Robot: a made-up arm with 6 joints. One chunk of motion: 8 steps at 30 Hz.
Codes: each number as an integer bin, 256 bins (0 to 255) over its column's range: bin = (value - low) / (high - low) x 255, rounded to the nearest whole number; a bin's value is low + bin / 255 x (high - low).
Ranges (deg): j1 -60..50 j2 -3..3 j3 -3..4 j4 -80..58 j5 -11..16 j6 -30..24
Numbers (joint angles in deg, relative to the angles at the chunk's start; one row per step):
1: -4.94 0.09 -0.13 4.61 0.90 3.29
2: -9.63 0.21 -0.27 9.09 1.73 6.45
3: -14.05 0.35 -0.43 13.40 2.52 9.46
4: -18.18 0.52 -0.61 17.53 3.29 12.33
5: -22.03 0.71 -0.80 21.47 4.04 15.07
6: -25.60 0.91 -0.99 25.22 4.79 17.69
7: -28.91 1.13 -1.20 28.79 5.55 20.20
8: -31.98 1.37 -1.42 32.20 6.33 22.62
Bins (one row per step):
1: 128 131 105 156 112 157
2: 117 136 99 165 120 172
3: 107 142 94 173 128 186
4: 97 150 87 180 135 200
5: 88 158 80 187 142 213
6: 80 166 73 194 149 225
7: 72 176 66 201 156 237
8: 65 186 58 207 164 248

